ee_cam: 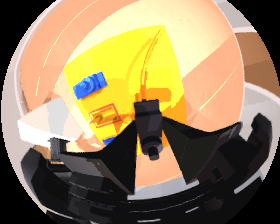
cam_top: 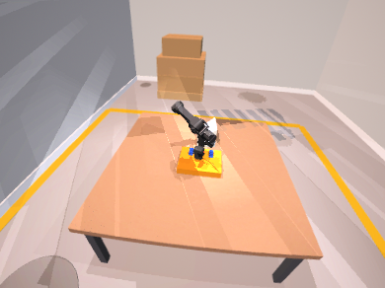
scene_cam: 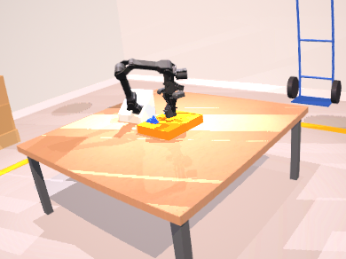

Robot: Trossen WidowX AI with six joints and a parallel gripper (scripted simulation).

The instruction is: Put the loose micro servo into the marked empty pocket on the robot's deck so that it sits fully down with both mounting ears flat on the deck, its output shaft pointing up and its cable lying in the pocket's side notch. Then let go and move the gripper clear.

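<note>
Now: gripper tip 100 mm above the orange-yellow deck and 10 mm short of it.
</note>
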